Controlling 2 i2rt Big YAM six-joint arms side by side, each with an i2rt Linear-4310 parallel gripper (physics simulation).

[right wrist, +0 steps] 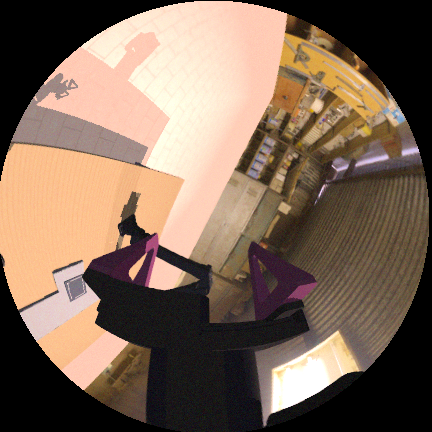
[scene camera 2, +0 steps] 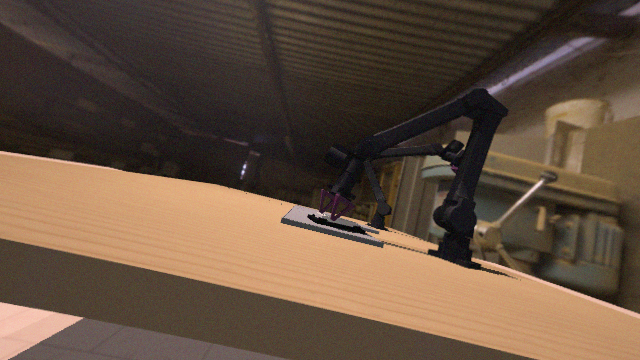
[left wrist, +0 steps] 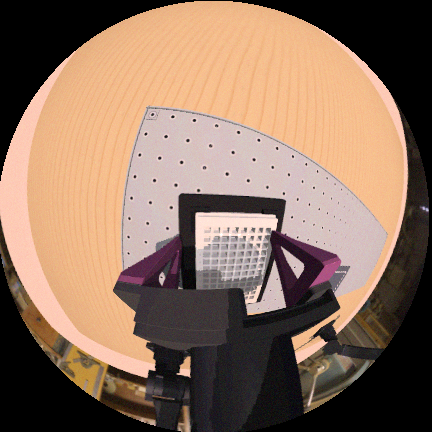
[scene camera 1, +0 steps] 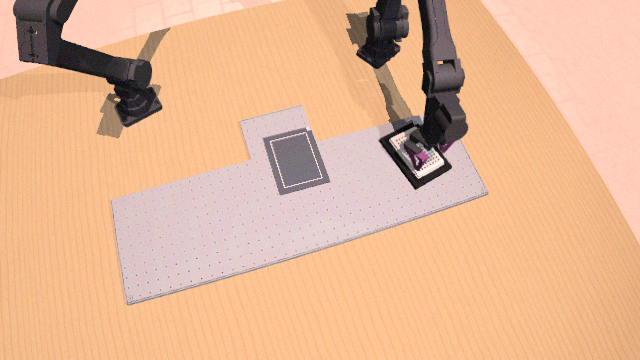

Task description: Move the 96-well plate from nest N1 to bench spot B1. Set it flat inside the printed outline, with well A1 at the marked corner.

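Seen in the pictures: left gripper, between the fingertips: (scene camera 2: 325, 216) (left wrist: 226, 238) (scene camera 1: 429, 160); right gripper, between the fingertips: (right wrist: 204, 242); left arm's base, origin of its link: (right wrist: 126, 224) (scene camera 2: 452, 261) (scene camera 1: 378, 52); right arm's base, origin of its link: (scene camera 2: 376, 228) (left wrist: 323, 327) (scene camera 1: 139, 108).
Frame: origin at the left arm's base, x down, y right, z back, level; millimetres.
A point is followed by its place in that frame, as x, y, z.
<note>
The white 96-well plate (scene camera 1: 431, 170) @[-31, 239, -363] (left wrist: 235, 250) @[-39, 229, -329] sits in the black nest N1 (scene camera 1: 416, 183) @[-25, 292, -357] (scene camera 2: 340, 226) @[-20, 166, -324] (left wrist: 187, 206) @[-25, 192, -383]. Its A1 mark cannot be made out. My left gripper (scene camera 1: 431, 152) @[-36, 223, -344] (scene camera 2: 328, 216) @[-36, 223, -344] (left wrist: 226, 238) @[-36, 223, -344] is open above the plate, its fingers over the two long sides; no clear contact shows. B1 is a dark grey pad (scene camera 1: 300, 160) @[-15, 442, -105] (right wrist: 75, 288) @[-15, 454, -93] with a white printed outline (scene camera 1: 277, 165) @[-15, 492, -74] and a small white mark near its upper right corner in scene camera 1. My right gripper (right wrist: 204, 242) @[-457, 204, 476] is open and empty, raised away from the bench.
The perforated grey board (scene camera 1: 215, 225) @[-13, 707, -84] (scene camera 2: 300, 215) @[-12, 332, -376] (left wrist: 165, 150) @[-13, 182, -446] carries the nest and the pad, and lies on the wooden table (scene camera 1: 350, 300) @[0, 615, -428] (scene camera 2: 175, 225) @[0, -2, -733]. The right arm's base (scene camera 1: 137, 105) @[-55, 645, 316] stands at the upper left in scene camera 1, the left arm's base (scene camera 1: 378, 52) @[-41, 35, -21] at the upper right.
</note>
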